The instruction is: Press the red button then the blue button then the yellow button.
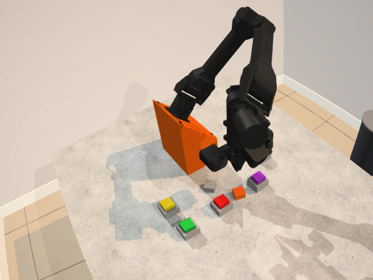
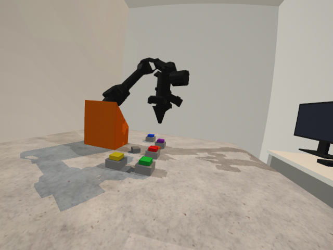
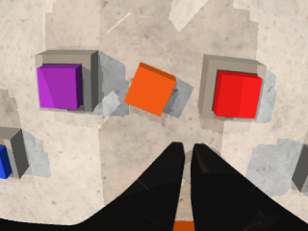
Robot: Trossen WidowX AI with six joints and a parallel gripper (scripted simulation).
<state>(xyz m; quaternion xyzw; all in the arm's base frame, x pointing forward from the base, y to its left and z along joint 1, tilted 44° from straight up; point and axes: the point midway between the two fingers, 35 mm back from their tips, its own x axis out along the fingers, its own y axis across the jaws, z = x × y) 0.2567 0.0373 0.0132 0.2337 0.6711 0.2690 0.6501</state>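
Now: the blue button 10 cm behind my gripper tip, 17 cm to the left of it and 10 cm below it. From my gripper tip the other things lie so: red button: 5 cm to the right, 10 cm below; orange block: 1 cm behind, 2 cm to the left, 12 cm below; purple button: 1 cm behind, 9 cm to the left, 10 cm below.
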